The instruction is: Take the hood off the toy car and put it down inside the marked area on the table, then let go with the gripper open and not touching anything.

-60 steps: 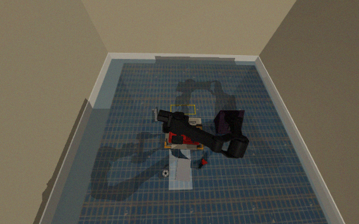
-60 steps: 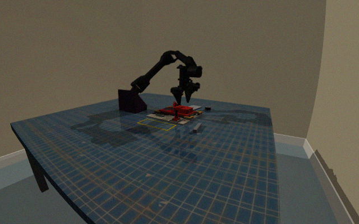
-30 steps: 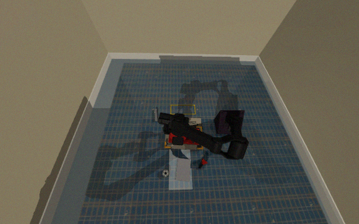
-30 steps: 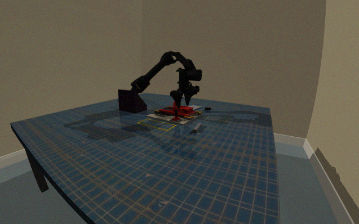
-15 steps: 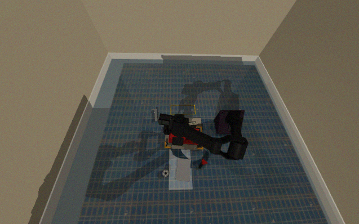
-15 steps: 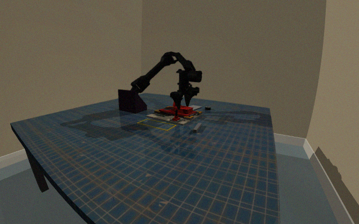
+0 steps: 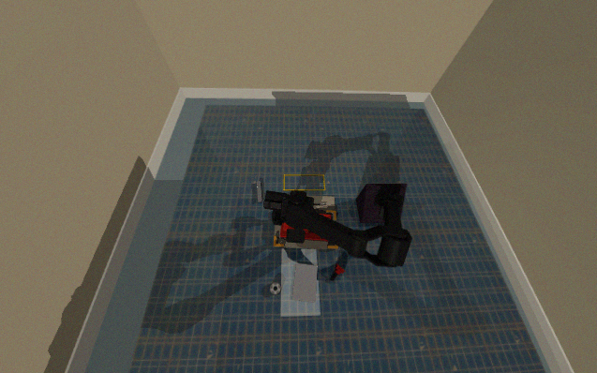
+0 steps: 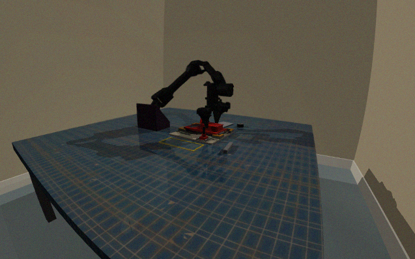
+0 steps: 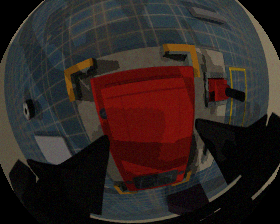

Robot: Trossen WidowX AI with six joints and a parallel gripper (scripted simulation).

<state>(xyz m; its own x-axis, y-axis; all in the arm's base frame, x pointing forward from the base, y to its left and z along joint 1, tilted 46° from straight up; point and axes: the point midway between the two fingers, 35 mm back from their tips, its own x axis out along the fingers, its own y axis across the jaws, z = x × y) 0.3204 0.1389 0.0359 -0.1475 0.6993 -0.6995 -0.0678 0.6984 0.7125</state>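
Now: gripper tip right at the hood. Also, from my gripper tip: grey bar 180 mm ahead, 130 mm to the right, 30 mm below.
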